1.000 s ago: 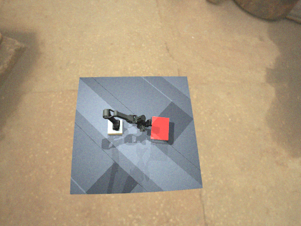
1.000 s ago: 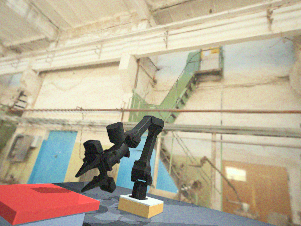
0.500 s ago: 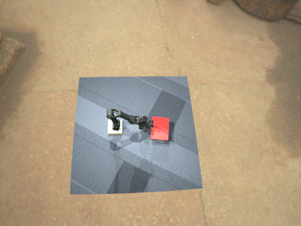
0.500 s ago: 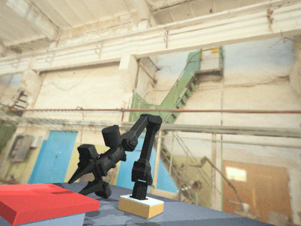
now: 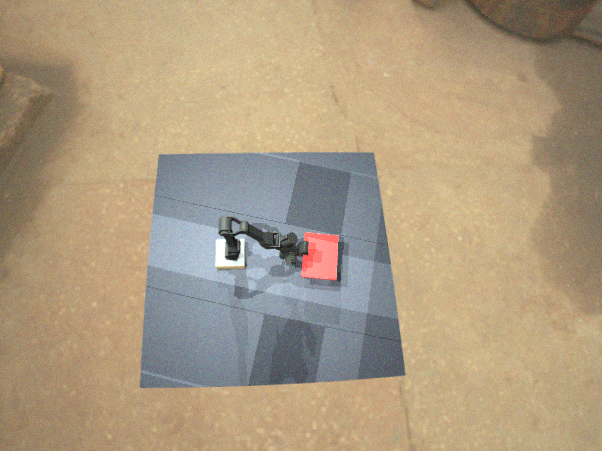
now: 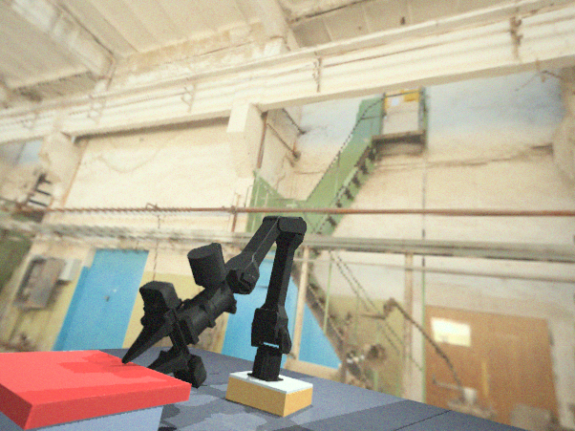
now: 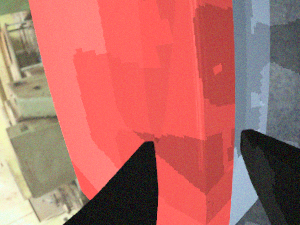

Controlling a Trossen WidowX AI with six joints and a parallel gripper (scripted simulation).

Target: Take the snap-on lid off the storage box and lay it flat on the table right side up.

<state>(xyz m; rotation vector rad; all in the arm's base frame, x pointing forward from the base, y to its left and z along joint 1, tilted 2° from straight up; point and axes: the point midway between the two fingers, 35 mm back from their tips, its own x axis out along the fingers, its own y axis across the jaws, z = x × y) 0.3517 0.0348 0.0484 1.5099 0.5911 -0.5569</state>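
Right now my gripper tip is 8 cm short of the red lid and 1 cm below it.
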